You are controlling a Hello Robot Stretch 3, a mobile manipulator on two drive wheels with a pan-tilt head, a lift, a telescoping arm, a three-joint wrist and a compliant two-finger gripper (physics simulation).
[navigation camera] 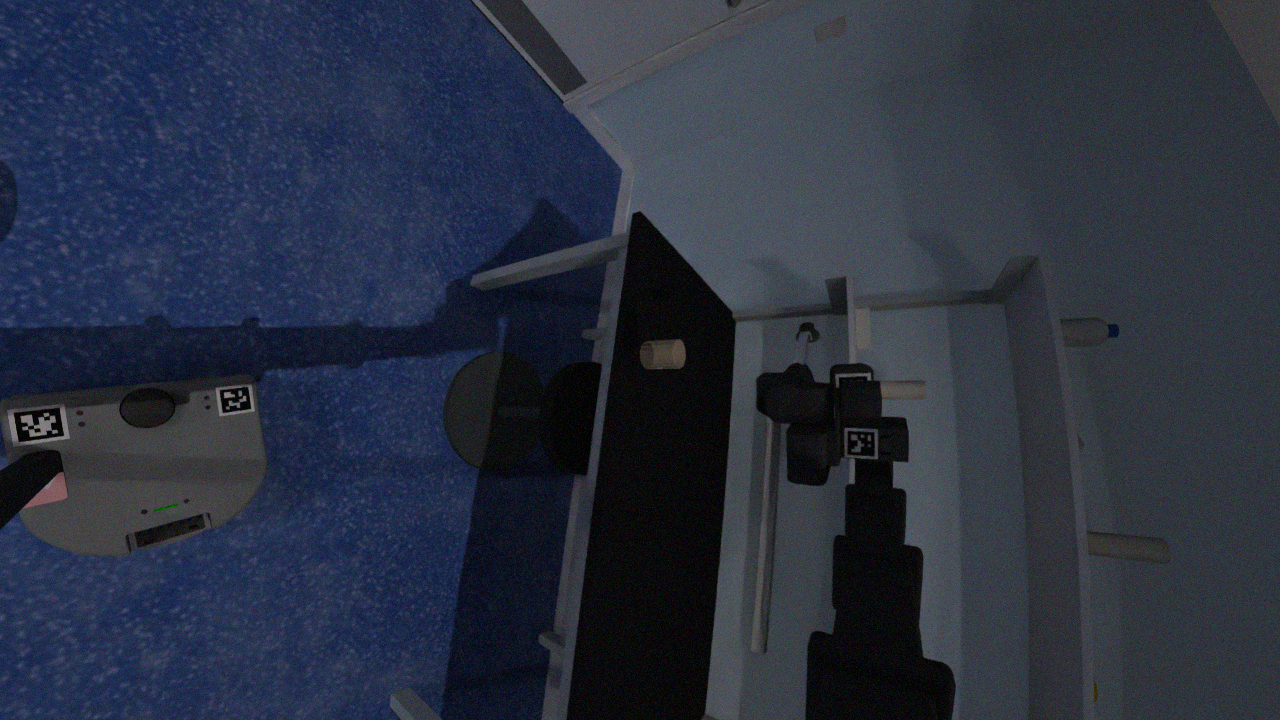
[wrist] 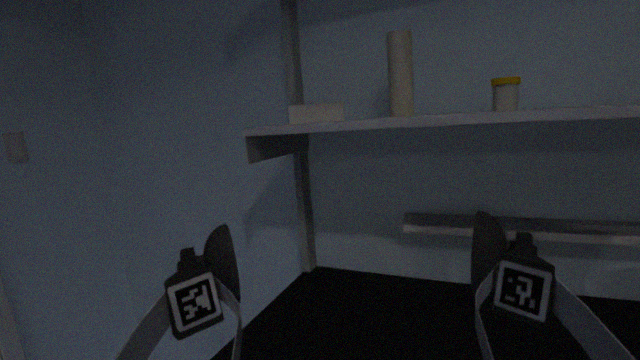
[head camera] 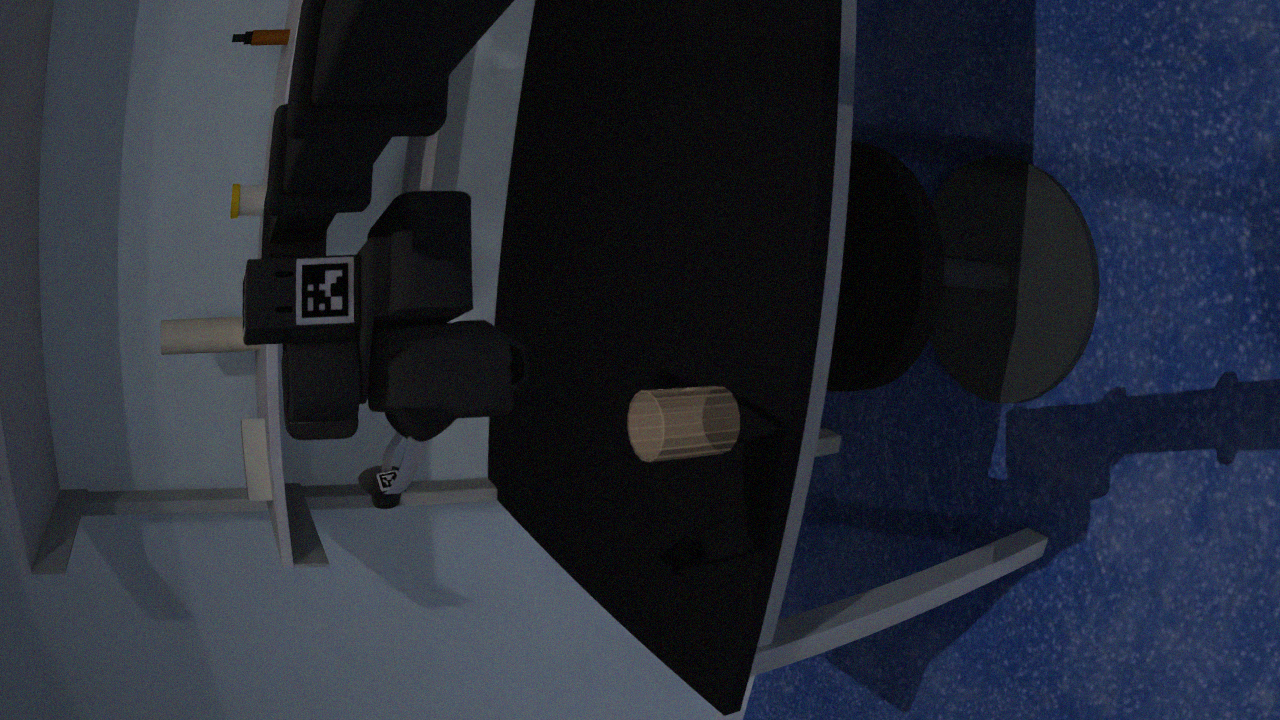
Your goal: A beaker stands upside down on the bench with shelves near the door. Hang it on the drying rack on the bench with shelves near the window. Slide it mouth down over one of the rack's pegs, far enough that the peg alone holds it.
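Frame: origin at the robot's base, x ahead, y left, z up, level; millimetres.
Where they show: gripper, fingertip midpoint: (wrist: pixel 350 246); robot's base, link origin: (navigation camera: pixel 150 405).
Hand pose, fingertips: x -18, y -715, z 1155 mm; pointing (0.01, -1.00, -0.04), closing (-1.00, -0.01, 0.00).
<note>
Each offset is from my fingertips to the top centre of the thing. "spot": to the spot under its first point. Level surfaces: height alone.
The beaker @(dx +34, dy -96, dz -303 mm) (head camera: pixel 684 423) (navigation camera: pixel 662 354), see-through and tan-tinted, stands upright as a cylinder on the black bench top @(dz -393 mm) (head camera: pixel 626 223) (navigation camera: pixel 662 501) (wrist: pixel 350 325), near the bench's end and front edge. It does not show in the wrist view. My gripper (head camera: pixel 386 492) (navigation camera: pixel 806 332) (wrist: pixel 350 246) is open, with its two fingertips wide apart and no thing between them. It hangs above the bench, higher than the beaker and apart from it, pointing toward the side wall and the corner. The drying rack does not show in these views.
A wall shelf (head camera: pixel 275 528) (wrist: pixel 450 119) bears a tall cylinder @(spot: dx -124, dy -552, dz +169 mm) (head camera: pixel 201 335) (navigation camera: pixel 904 389) (wrist: pixel 400 75), a pale box @(spot: dx +58, dy -554, dz +84 mm) (head camera: pixel 256 458) (navigation camera: pixel 861 328) (wrist: pixel 316 113) and a yellow-lidded jar @(spot: dx -299, dy -452, dz +97 mm) (head camera: pixel 248 199) (wrist: pixel 506 95). My arm runs close to this shelf. A round stool @(spot: dx -143, dy -51, dz -1125 mm) (head camera: pixel 1056 277) (navigation camera: pixel 492 411) stands by the bench front.
</note>
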